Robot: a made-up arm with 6 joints. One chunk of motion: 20 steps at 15 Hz.
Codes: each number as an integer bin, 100 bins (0 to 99) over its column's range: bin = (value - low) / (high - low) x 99, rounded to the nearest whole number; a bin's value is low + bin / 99 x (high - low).
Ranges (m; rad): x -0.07..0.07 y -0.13..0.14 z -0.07..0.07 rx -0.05..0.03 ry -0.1..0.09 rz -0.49..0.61
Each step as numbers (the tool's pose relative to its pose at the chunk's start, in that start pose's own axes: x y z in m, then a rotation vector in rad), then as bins.
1 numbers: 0.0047 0.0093 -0.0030 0.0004 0.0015 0.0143
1 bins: 53 51 47 62 53 45
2 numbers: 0.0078 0.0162 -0.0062 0.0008 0.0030 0.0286
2 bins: 55 54 45 63 54 47
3 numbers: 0.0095 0.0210 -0.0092 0.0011 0.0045 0.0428
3 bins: 56 55 43 63 54 48
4 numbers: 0.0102 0.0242 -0.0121 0.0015 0.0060 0.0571
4 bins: 57 57 41 64 55 49
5 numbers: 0.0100 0.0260 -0.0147 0.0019 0.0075 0.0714
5 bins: 57 57 39 64 56 51
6 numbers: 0.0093 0.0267 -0.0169 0.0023 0.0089 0.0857
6 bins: 56 57 38 65 57 52
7 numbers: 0.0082 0.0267 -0.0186 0.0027 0.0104 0.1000
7 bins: 55 57 36 65 58 53
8 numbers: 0.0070 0.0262 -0.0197 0.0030 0.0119 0.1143
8 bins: 54 57 36 66 58 54
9 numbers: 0.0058 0.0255 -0.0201 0.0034 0.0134 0.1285
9 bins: 54 57 35 66 59 56
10 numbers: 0.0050 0.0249 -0.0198 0.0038 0.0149 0.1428
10 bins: 53 57 35 67 60 57
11 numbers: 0.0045 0.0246 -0.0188 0.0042 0.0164 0.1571
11 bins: 53 57 36 67 61 58
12 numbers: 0.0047 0.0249 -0.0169 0.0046 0.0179 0.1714
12 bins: 53 57 38 68 61 60
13 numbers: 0.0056 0.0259 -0.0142 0.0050 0.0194 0.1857
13 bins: 53 57 39 68 62 61
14 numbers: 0.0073 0.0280 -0.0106 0.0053 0.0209 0.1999
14 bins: 55 58 42 68 63 62
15 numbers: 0.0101 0.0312 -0.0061 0.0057 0.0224 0.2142
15 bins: 57 59 45 69 64 63
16 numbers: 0.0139 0.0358 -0.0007 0.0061 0.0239 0.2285
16 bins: 59 61 49 69 65 65
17 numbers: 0.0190 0.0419 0.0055 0.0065 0.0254 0.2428
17 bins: 63 63 53 70 65 66
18 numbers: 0.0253 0.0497 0.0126 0.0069 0.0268 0.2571
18 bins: 67 66 58 70 66 67
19 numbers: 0.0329 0.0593 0.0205 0.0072 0.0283 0.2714
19 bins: 73 69 64 71 67 69
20 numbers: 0.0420 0.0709 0.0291 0.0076 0.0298 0.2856
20 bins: 79 74 70 71 68 70
